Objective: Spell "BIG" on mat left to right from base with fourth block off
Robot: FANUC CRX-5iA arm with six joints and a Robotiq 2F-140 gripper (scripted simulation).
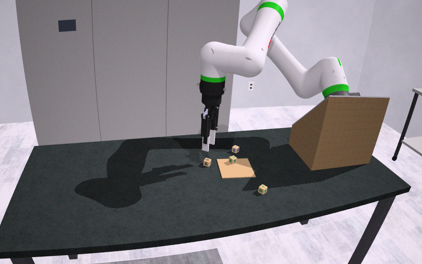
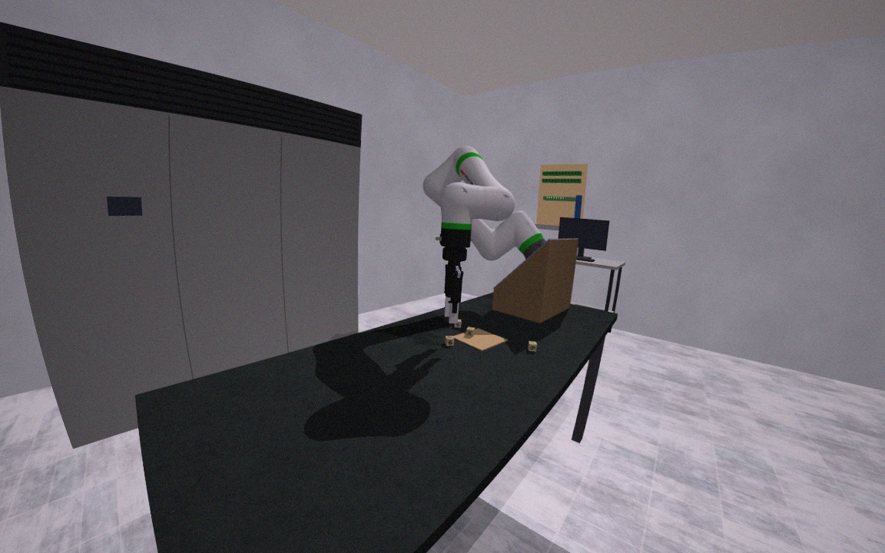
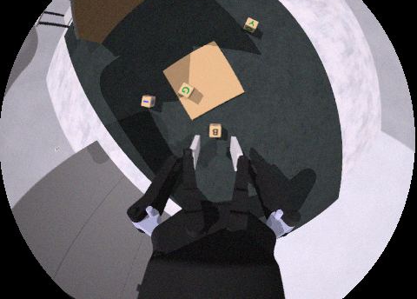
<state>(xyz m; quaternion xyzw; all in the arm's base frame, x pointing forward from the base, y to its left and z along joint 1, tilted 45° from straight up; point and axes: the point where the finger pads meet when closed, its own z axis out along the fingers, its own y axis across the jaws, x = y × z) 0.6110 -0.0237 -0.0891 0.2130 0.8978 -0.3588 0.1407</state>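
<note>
The tan mat is 12 cm below my hand, 12 cm behind it and 3 cm to the left of it.
</note>
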